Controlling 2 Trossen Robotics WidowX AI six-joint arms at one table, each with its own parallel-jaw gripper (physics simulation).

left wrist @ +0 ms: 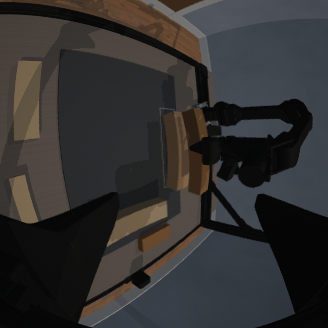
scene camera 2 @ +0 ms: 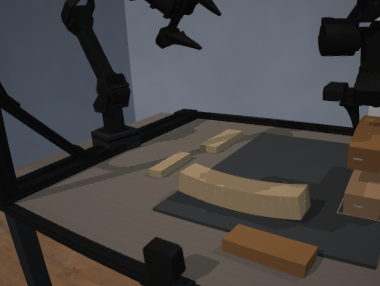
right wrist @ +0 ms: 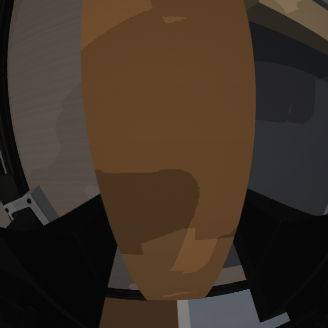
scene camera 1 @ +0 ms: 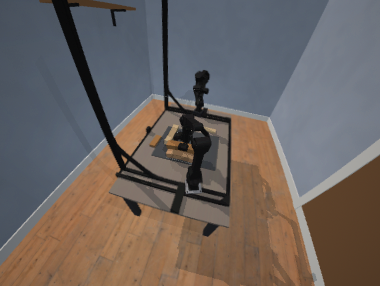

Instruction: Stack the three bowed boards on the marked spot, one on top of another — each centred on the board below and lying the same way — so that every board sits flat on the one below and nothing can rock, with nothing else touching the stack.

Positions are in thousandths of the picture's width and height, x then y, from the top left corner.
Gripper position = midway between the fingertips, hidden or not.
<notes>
My left gripper (left wrist: 581,614) is open and holds nothing. My right gripper (right wrist: 523,575) carries a brown bowed board (right wrist: 517,306), which touches nothing else. A flat brown block (scene camera 2: 738,886) rests on the table.
My right gripper is seen too in the left wrist view (left wrist: 593,447). The right wrist view does not show the flat brown block: it is out of frame.
</notes>
